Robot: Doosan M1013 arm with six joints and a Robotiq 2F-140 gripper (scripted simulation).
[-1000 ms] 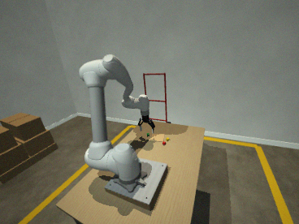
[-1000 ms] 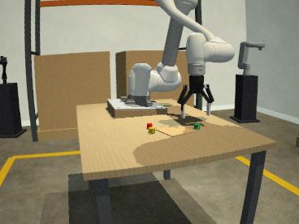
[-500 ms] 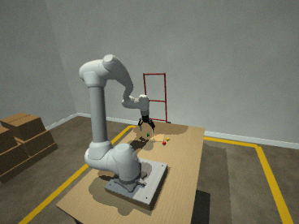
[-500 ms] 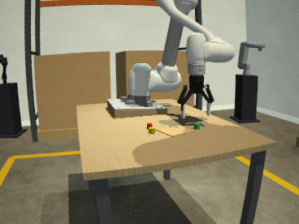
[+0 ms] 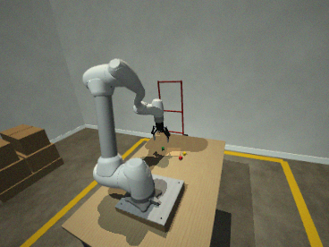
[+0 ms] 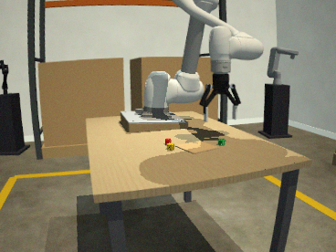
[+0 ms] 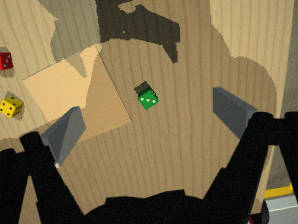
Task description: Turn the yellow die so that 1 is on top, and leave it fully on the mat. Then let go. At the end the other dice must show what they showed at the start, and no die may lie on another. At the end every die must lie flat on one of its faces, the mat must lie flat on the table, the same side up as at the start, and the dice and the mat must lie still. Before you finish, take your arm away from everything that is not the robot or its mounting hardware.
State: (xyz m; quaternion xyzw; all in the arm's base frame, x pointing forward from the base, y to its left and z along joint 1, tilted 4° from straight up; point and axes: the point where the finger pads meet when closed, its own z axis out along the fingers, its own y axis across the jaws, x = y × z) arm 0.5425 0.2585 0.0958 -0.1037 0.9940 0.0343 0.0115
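My gripper is now 23 cm to the left of the yellow die, 11 cm above it and 5 cm short of it. Also, from my hand: green die: 11 cm below, 2 cm ahead; then tan mat: 12 cm to the right, 12 cm below, 3 cm ahead; then red die: 24 cm to the right, 11 cm below, 3 cm behind.
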